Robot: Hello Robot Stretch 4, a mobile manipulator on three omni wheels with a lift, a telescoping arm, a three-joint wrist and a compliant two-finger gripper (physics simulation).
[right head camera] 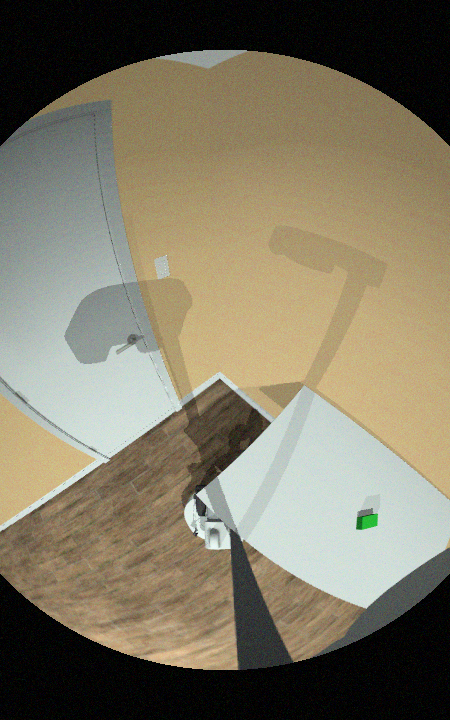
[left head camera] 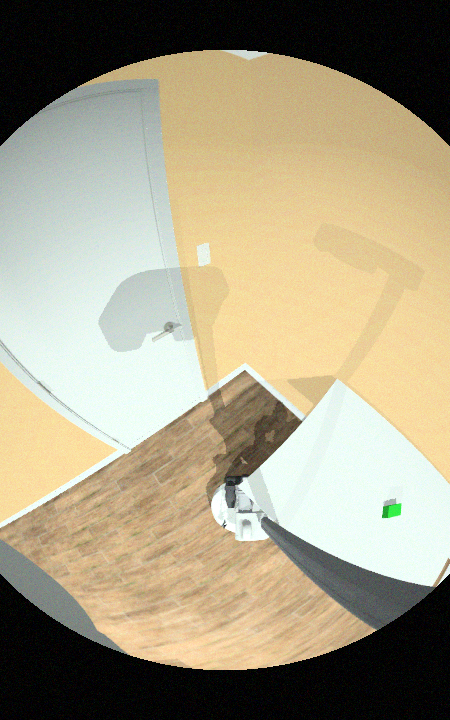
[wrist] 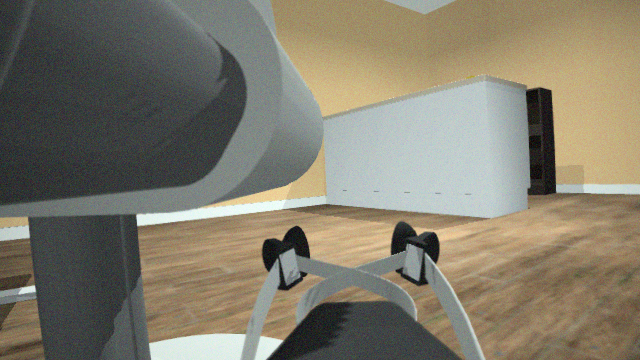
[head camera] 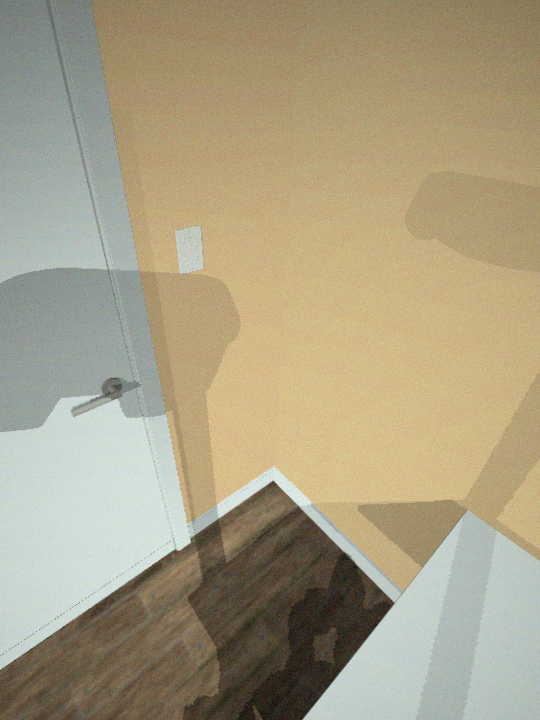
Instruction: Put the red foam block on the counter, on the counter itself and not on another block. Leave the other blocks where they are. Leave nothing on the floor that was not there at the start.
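Places are measured from the robot's base along level axes (x ahead, y left, z up), in millimetres.
Where they show: gripper, fingertip midpoint: (right head camera: 202,536) (left head camera: 231,528) (wrist: 349,244).
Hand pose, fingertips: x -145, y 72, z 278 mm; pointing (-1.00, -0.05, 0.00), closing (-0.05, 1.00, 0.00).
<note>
After its pixels a point has its place.
The red foam block does not show in any view. The counter (wrist: 410,155) @(z 407, x -2610, y 475 mm) stands across the floor in the wrist view, with its pale top seen nearly edge-on. A small bit of a yellow block (wrist: 471,77) @(z 917, x -2336, y 886 mm) shows over its top edge. My gripper (wrist: 349,244) @(z 278, x -145, y 72 mm) is open, with its two fingertips apart and no object between them, far from the counter. A green block (left head camera: 391,510) @(z 737, x -139, y -649 mm) (right head camera: 367,521) @(z 737, x -142, y -658 mm) sits on a white table (head camera: 511,651) @(z 692, x 331, y -478 mm) (left head camera: 360,456) @(z 692, x 177, y -536 mm) (right head camera: 318,477) @(z 692, x 136, y -472 mm) to the right in the two side head views.
The table's near corner is close beside my base and partly overlaps it in both side head views. A white door (head camera: 52,494) @(z 629, x 682, y 573 mm) (left head camera: 122,212) @(z 1490, x 790, y 447 mm) (right head camera: 53,254) @(z 1460, x 710, y 540 mm) is in the wall at left. A dark shelf unit (wrist: 547,145) @(z 460, x -3410, y 1964 mm) stands behind the counter's right end.
</note>
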